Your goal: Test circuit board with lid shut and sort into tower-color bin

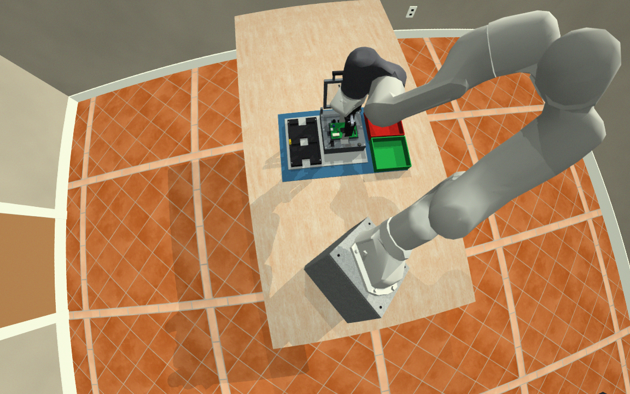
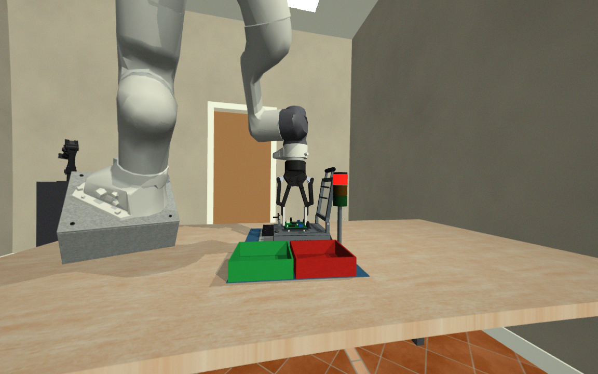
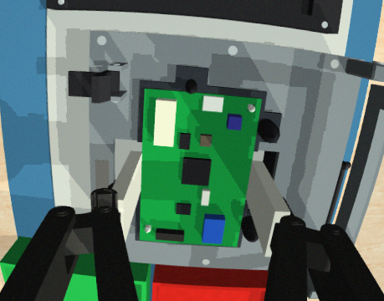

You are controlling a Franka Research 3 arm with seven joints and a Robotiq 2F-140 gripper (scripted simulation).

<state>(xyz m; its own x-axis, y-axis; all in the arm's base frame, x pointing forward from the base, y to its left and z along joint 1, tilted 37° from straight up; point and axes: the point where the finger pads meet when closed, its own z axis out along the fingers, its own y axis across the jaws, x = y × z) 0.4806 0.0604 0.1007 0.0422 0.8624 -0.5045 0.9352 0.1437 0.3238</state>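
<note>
My hand is 20 mm above the green circuit board. Round my hand: latch hook (60 mm to the left, 60 mm behind, 10 mm below); tester plate (30 mm below, 10 mm to the left, 10 mm ahead); tester lid (110 mm ahead, 90 mm above, 10 mm to the right).
</note>
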